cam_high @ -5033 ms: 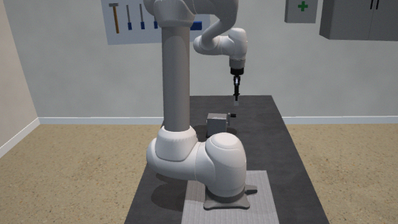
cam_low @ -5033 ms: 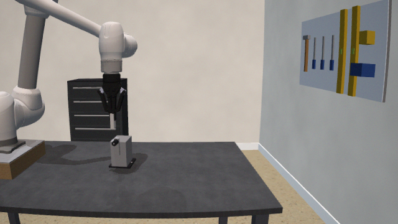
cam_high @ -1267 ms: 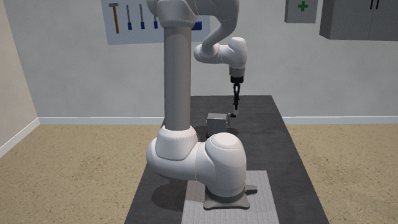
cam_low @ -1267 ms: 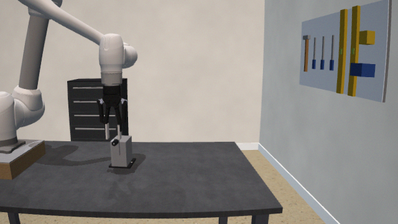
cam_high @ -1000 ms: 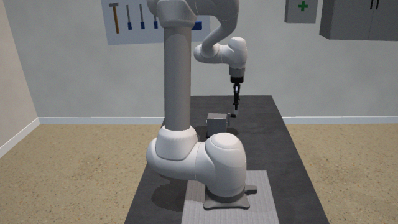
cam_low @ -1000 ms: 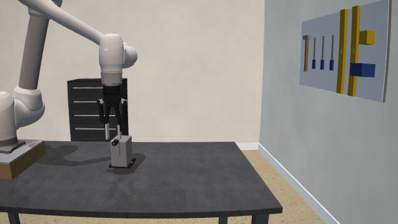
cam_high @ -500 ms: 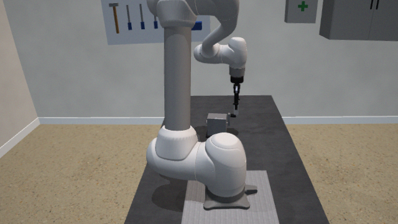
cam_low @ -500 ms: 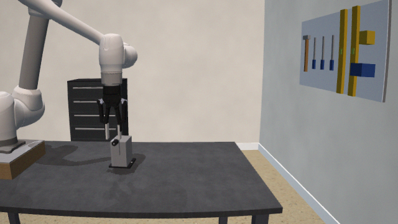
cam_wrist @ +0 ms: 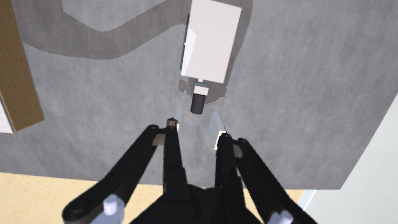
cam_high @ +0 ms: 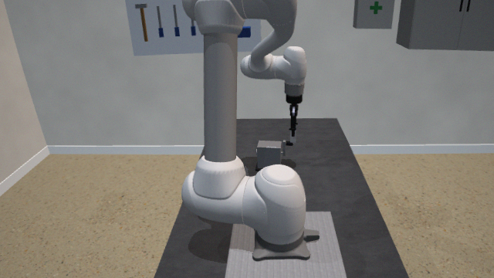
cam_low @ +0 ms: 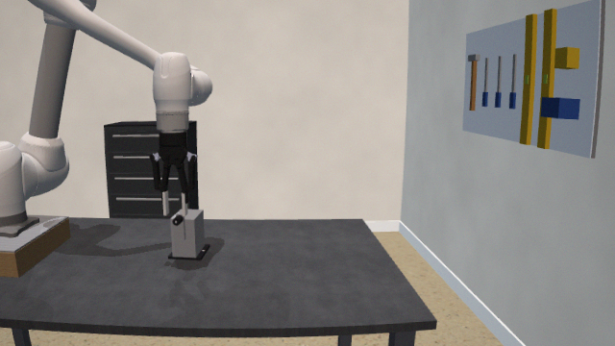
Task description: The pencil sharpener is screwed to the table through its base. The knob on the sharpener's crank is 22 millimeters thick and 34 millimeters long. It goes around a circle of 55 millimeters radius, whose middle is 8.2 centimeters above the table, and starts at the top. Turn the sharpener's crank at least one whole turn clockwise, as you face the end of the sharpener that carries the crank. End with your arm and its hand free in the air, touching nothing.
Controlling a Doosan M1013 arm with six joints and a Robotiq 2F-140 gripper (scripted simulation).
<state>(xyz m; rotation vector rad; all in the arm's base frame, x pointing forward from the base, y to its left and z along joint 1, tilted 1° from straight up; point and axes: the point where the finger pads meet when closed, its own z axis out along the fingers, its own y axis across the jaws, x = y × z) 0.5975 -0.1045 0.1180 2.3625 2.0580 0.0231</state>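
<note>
Right now the crank knob is 20 mm to the left of my hand and 50 mm below it. The rest, counted from my hand: crank (20 mm to the left, 60 mm below).
</note>
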